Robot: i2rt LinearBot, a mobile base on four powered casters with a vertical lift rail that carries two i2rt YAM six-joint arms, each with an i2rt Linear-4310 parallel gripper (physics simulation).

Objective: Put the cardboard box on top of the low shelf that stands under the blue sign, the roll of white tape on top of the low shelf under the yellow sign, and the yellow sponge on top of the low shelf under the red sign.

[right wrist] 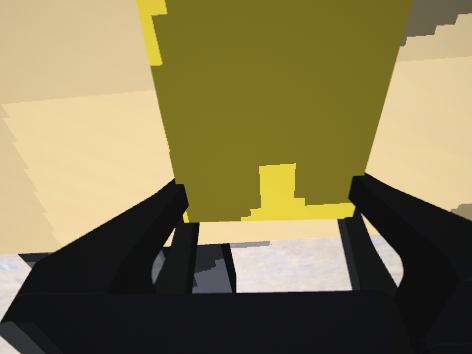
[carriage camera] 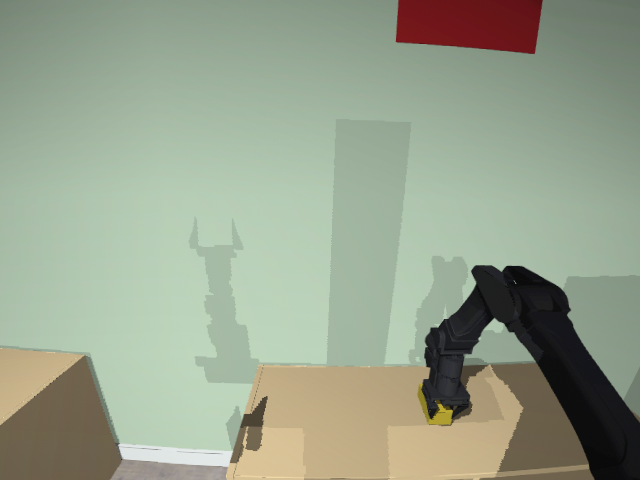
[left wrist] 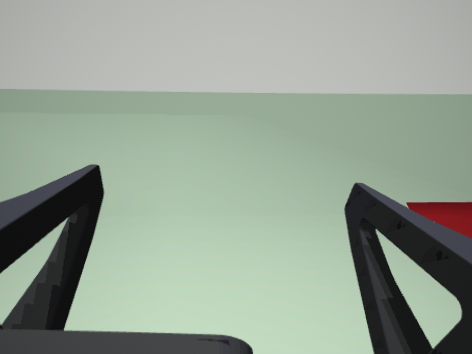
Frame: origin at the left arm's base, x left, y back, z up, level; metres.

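Seen in the pictures: left gripper, fingertip midpoint: (left wrist: 229, 187); right gripper, fingertip midpoint: (right wrist: 265, 174) (carriage camera: 440, 417).
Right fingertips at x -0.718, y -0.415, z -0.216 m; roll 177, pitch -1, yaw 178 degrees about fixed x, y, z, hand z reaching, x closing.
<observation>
Pixels of each thing's top centre, then the offset from my right fingertips to it. "pt": a spot on its surface instead. Level surfaces: height alone.
- yellow sponge, middle of its top: (right wrist: 271, 99) (carriage camera: 435, 397) dx -0.003, dy -0.046, dz +0.022 m
- low shelf, its level: dz -0.052 m
- red sign, surface spot: (left wrist: 452, 212) pt dx +0.020, dy -0.274, dz +1.151 m
- floor, its level: dz -0.662 m
The yellow sponge (carriage camera: 439, 416) (right wrist: 280, 100) is between the fingers of my right gripper (carriage camera: 444, 413) (right wrist: 265, 174), which is shut on it over the top of a low shelf (carriage camera: 336, 400) (right wrist: 75, 150). The frames do not show for certain whether the sponge touches the shelf top. The red sign (carriage camera: 467, 23) (left wrist: 452, 212) is on the wall above this shelf. My left gripper (left wrist: 229, 187) is open and empty, facing the green wall. The cardboard box, the white tape, the blue sign and the yellow sign do not show.
Another low shelf (carriage camera: 62, 423) stands at the left edge of the carriage view, with a gap between the two shelves. The green wall (carriage camera: 129, 155) rises behind them, with a white baseboard (carriage camera: 175, 455) and floor (carriage camera: 170, 471) in the gap. Arm shadows fall on the wall.
</observation>
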